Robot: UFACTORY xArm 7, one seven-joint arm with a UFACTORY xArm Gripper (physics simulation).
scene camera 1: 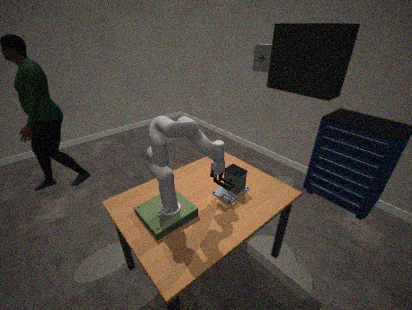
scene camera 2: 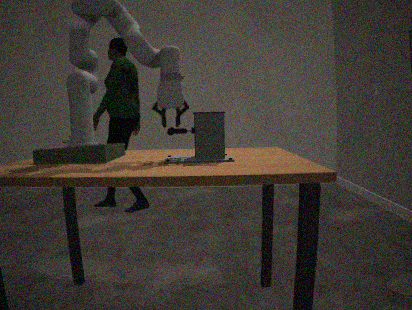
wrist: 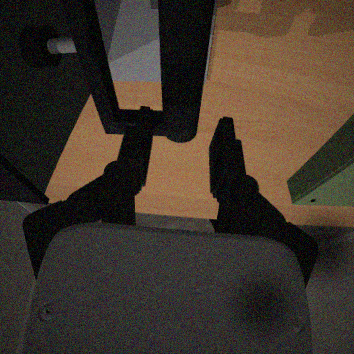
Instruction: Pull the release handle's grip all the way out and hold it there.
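Note:
The release handle (scene camera 1: 224,184) (scene camera 2: 181,131) is a dark frame beside a grey box housing (scene camera 1: 236,178) (scene camera 2: 210,136) (wrist: 30,125). In the wrist view its thick round grip (wrist: 186,60) is the outer bar, joined by a crossbar (wrist: 140,119) at the near end. My gripper (scene camera 1: 216,176) (scene camera 2: 171,125) (wrist: 183,127) is partly open and empty, pointing down. In the second scene view the fingertips are just above the handle. In the wrist view the left fingertip overlaps the crossbar, and the right fingertip is outside the grip, apart from it. Whether the left finger touches cannot be told.
The housing stands on a light metal plate (scene camera 1: 229,197) (scene camera 2: 175,160) on the wooden table (scene camera 1: 265,192) (scene camera 2: 280,162) (wrist: 260,90). A dark round knob (wrist: 37,45) is on the housing. The arm stands on a green block (scene camera 1: 150,220) (scene camera 2: 75,154) (wrist: 325,185). A person (scene camera 1: 37,90) (scene camera 2: 122,90) is behind the table.

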